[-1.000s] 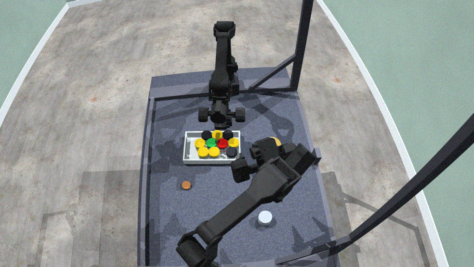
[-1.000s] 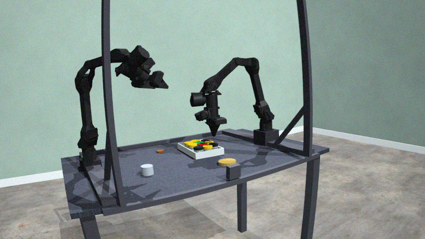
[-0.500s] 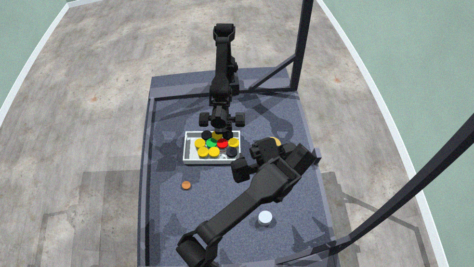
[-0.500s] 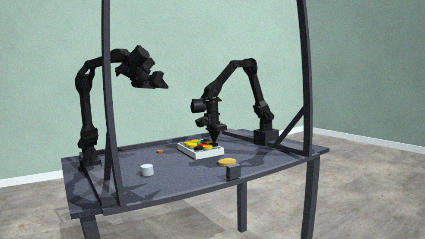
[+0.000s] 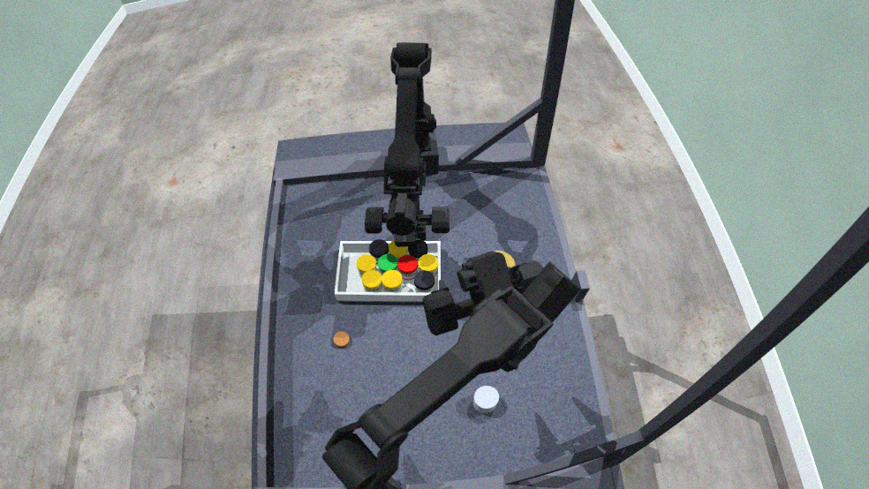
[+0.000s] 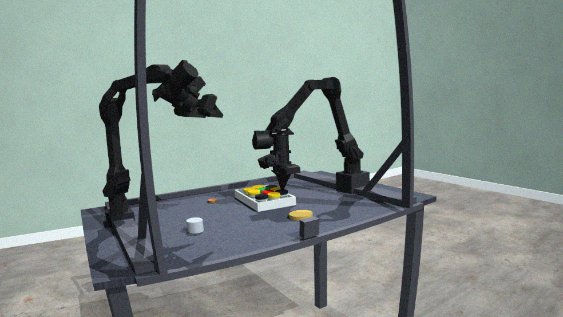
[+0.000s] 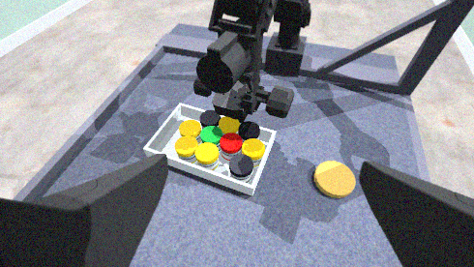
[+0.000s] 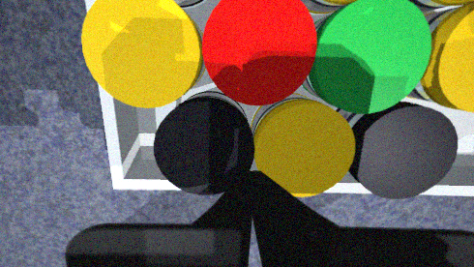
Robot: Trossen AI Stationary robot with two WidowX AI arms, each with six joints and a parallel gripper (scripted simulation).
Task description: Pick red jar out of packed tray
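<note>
Right now my right hand is 20 mm short of the yellow jar, 20 mm to the right of it and 60 mm above it. The rest, counted from my right hand: green jar: 40 mm ahead, 60 mm to the left, 60 mm below; then red jar: 60 mm to the left, 60 mm below; then black-capped jar: 20 mm behind, 10 mm to the left, 60 mm below.
</note>
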